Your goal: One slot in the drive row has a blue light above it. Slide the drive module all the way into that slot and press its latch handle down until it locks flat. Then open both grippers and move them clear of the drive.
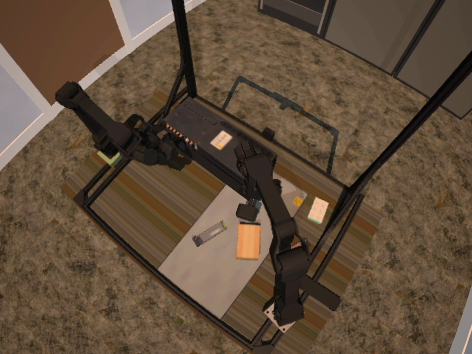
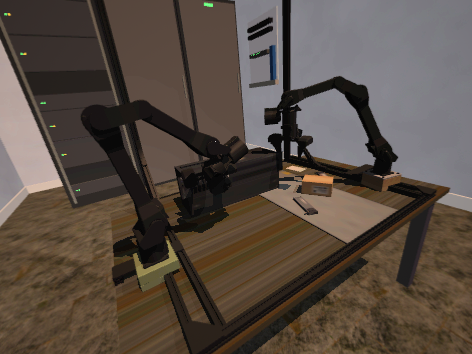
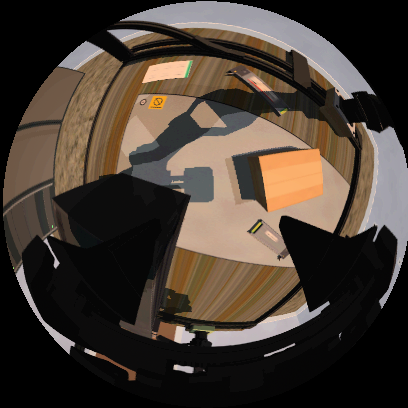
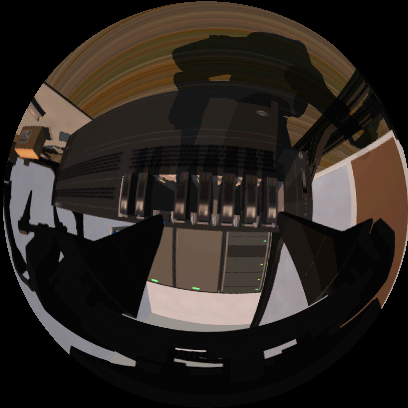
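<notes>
A grey drive module lies flat on the grey mat. A second module lies on the table beside the left arm. The dark drive chassis stands at the back. Its drive row holds several drives, with a gap between the second and third from the left; a small blue light shows at the gap. My right gripper is open and empty, in front of the row. My left gripper is open and empty, above the mat beside the chassis.
An orange-brown box stands on the mat, close to the module. A white card lies near the frame at the right. Dark frame rails edge the table, with tall posts at the back.
</notes>
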